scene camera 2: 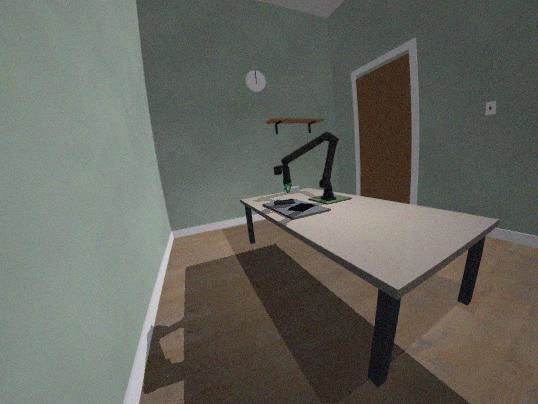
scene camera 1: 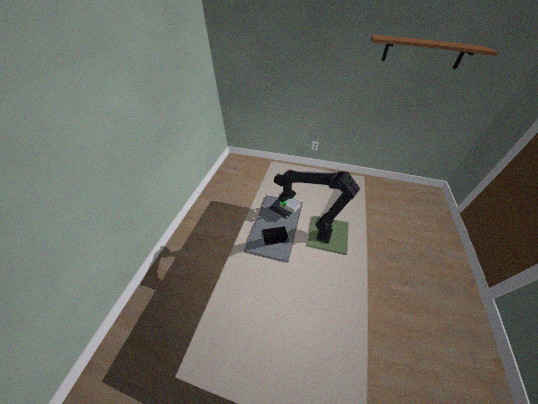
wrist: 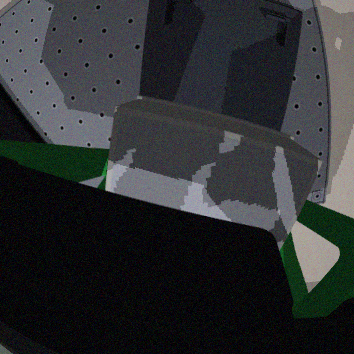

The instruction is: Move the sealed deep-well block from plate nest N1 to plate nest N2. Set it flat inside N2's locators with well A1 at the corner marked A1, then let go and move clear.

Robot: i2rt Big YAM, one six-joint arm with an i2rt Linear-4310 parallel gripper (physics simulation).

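Seen in the pictures: gripper, fingertip midpoint: (scene camera 2: pixel 288 191) (scene camera 1: pixel 286 203) (wrist: pixel 202 181); arm's base, link origin: (scene camera 2: pixel 328 198) (scene camera 1: pixel 324 234).
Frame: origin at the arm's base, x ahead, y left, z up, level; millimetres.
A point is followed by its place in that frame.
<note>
The pale sealed deep-well block (scene camera 1: pixel 295 206) @(y -55, x 247, z 127 mm) (wrist: pixel 210 167) @(y -90, x 344, z 118 mm) is between the green fingers of my gripper (scene camera 1: pixel 283 203) @(y -87, x 323, z 92 mm) (scene camera 2: pixel 288 188) @(y -87, x 323, z 92 mm) (wrist: pixel 202 181) @(y -87, x 323, z 92 mm), which is shut on it. The block hangs above the far dark plate nest (scene camera 1: pixel 280 210) @(y -66, x 363, z 13 mm) (scene camera 2: pixel 284 202) @(y -57, x 374, z 13 mm) (wrist: pixel 255 75) @(y -129, x 371, z 13 mm), apart from it in the wrist view. Part of that nest is hidden behind the block. The other dark nest (scene camera 1: pixel 275 235) @(y 153, x 306, z 12 mm) (scene camera 2: pixel 301 207) @(y 167, x 317, z 9 mm) lies nearer the middle of the table. The labels N1 and N2, the A1 mark and well A1 cannot be made out.
Both nests are on a grey perforated board (scene camera 1: pixel 254 245) @(y 278, x 405, z 1 mm) (scene camera 2: pixel 292 214) @(y 273, x 425, z 1 mm) (wrist: pixel 95 55) @(y 4, x 397, z 1 mm) on the pale table (scene camera 1: pixel 300 310) @(y 530, x -16, z -13 mm) (scene camera 2: pixel 400 230) @(y 776, x 68, z -12 mm). The arm's base stands on a green plate (scene camera 1: pixel 340 242) @(y 16, x -116, z 1 mm) (scene camera 2: pixel 345 199) @(y 99, x -100, z -3 mm) beside the board. A wall runs behind the table's far end.
</note>
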